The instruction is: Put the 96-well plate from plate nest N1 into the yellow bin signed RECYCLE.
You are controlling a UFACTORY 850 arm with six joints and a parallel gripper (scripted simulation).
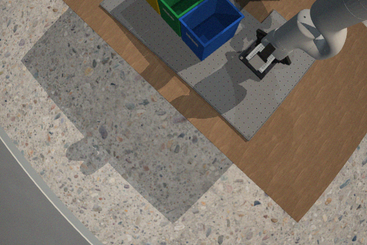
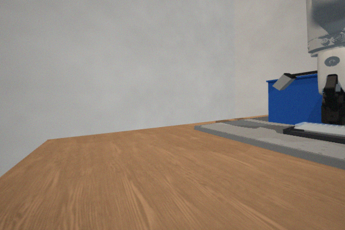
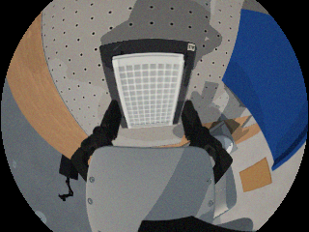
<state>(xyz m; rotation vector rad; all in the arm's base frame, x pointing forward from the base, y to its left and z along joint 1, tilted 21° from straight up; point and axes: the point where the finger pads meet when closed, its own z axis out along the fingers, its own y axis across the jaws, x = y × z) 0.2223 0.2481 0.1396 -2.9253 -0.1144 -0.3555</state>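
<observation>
Right now the white 96-well plate is 3 cm below my hand. From my hand the other things lie so: black plate nest: 5 cm below; green bin: 33 cm to the right, 13 cm ahead, 4 cm above; blue bin: 19 cm to the right, 13 cm ahead, 4 cm above.
</observation>
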